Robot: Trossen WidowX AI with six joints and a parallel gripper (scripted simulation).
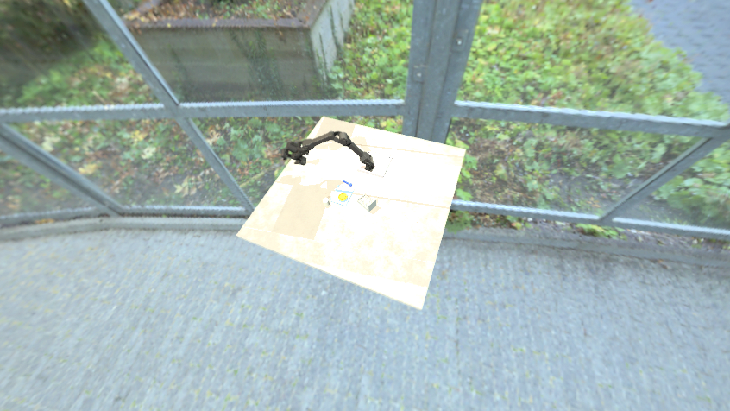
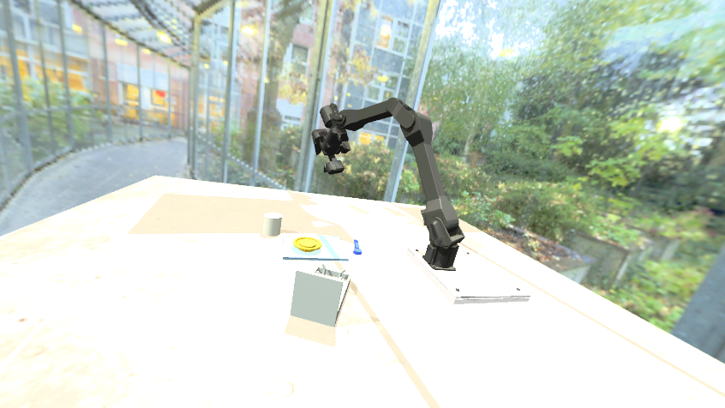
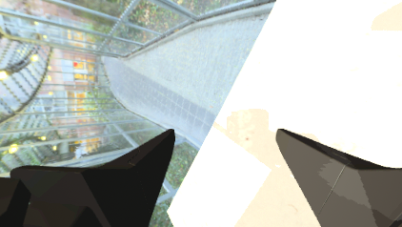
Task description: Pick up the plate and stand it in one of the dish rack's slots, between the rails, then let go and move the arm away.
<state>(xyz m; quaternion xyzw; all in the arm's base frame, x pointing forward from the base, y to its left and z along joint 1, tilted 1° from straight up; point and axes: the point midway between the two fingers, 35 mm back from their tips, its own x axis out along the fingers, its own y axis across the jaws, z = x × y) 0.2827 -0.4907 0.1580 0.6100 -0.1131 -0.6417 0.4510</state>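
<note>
The yellow plate lies 460 mm to the left of my gripper tip, 140 mm below it and 40 mm ahead of it. Round my gripper tip: blue spoon (430 mm to the left, 150 mm below, 90 mm behind); pale blue mat (440 mm to the left, 150 mm below, 20 mm ahead); pale grey cup (370 mm to the left, 130 mm below, 130 mm ahead).
</note>
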